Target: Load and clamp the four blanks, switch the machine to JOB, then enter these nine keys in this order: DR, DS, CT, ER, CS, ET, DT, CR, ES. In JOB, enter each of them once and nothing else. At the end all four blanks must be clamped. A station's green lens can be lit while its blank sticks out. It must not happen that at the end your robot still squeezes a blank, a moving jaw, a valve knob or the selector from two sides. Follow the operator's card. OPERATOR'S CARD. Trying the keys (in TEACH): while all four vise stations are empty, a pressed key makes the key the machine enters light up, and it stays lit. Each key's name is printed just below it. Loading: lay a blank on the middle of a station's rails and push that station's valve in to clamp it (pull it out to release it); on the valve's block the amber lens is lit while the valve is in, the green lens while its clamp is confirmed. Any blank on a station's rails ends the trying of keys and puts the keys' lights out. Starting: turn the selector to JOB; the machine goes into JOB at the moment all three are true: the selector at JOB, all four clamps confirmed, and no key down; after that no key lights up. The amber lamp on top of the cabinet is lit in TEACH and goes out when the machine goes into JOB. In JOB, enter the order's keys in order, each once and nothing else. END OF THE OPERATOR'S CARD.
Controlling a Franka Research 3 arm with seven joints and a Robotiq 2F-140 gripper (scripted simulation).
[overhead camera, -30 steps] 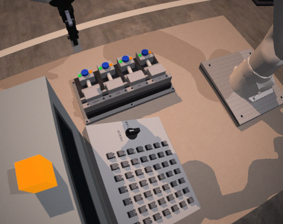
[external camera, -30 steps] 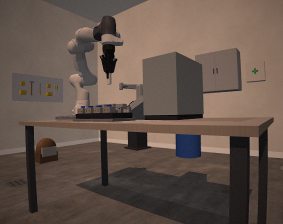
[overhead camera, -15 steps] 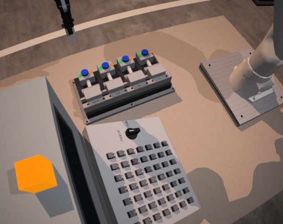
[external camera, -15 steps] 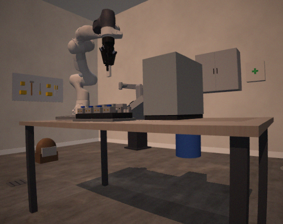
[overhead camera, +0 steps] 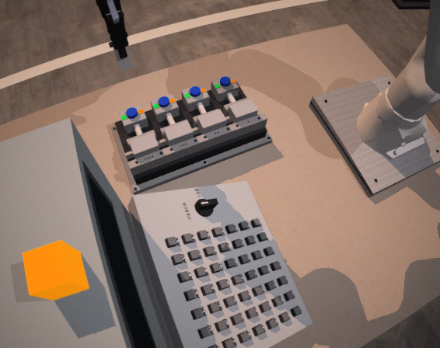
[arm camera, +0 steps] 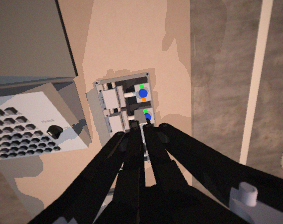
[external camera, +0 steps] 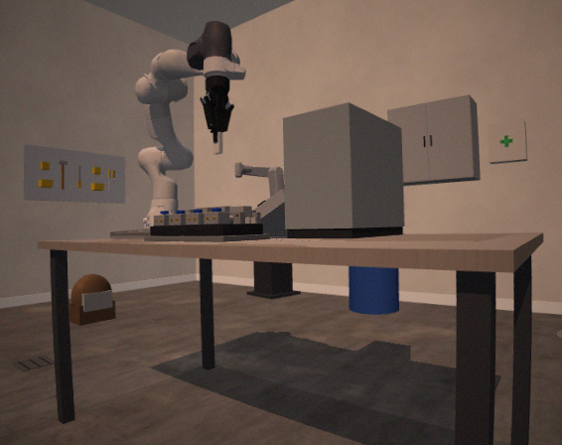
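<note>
Right now my hand is 270 mm to the right of the selector, 180 mm above it and 100 mm past it. Round my hand: key panel (380 mm to the left, 230 mm below, 100 mm behind).
</note>
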